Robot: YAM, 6 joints.
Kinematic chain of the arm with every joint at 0, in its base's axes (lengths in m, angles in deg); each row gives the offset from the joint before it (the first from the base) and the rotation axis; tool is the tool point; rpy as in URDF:
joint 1: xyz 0 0 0.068 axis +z
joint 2: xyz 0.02 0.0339 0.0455 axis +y
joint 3: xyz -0.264 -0.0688 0 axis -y
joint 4: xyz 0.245 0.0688 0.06 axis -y
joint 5: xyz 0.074 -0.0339 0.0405 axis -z
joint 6: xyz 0.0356 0 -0.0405 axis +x
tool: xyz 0 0 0 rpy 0 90 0
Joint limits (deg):
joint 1: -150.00..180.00
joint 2: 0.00..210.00
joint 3: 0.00..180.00
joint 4: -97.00..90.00
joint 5: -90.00..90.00
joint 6: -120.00..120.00
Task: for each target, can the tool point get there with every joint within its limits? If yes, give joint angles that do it. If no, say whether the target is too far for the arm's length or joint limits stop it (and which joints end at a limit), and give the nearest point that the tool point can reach.
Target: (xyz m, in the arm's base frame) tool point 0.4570 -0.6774 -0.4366
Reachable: no: too far | nearest point 0.3021 -0.4478 -0.2329 | short by 0.344 m
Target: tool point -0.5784 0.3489 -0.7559
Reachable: no: too far | nearest point -0.3681 0.2221 -0.3317 | short by 0.490 m
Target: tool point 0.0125 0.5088 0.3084
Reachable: yes | joints 86.85 145.22 163.35 -75.15 -25.77 -73.03
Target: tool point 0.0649 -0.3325 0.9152
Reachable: no: too far | nearest point 0.0481 -0.2466 0.6951 | short by 0.237 m
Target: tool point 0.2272 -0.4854 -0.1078
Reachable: yes | joints -62.48 179.57 113.06 53.66 39.90 -40.63
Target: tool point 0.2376 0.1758 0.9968
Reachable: no: too far | nearest point 0.1659 0.1228 0.7109 | short by 0.299 m
